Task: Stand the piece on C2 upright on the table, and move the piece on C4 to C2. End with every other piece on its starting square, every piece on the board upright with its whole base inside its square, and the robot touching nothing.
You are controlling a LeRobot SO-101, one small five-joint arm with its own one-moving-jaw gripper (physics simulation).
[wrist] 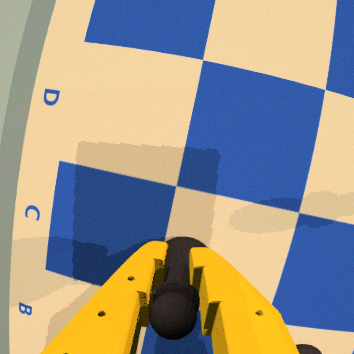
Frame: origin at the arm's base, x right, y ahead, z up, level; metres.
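Seen in the pictures: hand, tool point: (165, 259).
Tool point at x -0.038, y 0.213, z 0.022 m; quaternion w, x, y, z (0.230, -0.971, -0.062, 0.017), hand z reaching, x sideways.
Offsets run from my tool point to a thing's top centre. "pt": to the spot under its first point.
A black pawn-like piece @(dx +0.005, dy -0.008, dz +0.016 m) (174, 314) is between the jaws at the bottom middle of the wrist view, its round head toward the camera and its wider base past the jaw tips. My gripper (179, 248) has its two yellow jaws on either side of the piece's narrow neck, pressing on it. The base shows over the left part of the cream square C2 @(pt dx +0.027, dy +0.004, dz -0.016 m) (260, 245). The jaws hide much of the base and the square's lower left part, so I cannot tell whether the base touches the board.
Part of another dark piece @(pt dx +0.054, dy -0.029, dz -0.013 m) (309, 349) shows at the bottom right edge, beside the right jaw. The blue square C1 @(pt dx -0.036, dy -0.001, dz -0.016 m) (62, 215) is left of C2, and a blue square @(pt dx +0.049, dy -0.001, dz -0.016 m) (320, 270) is to its right. The board's grey edge (15, 125) runs down the left side.
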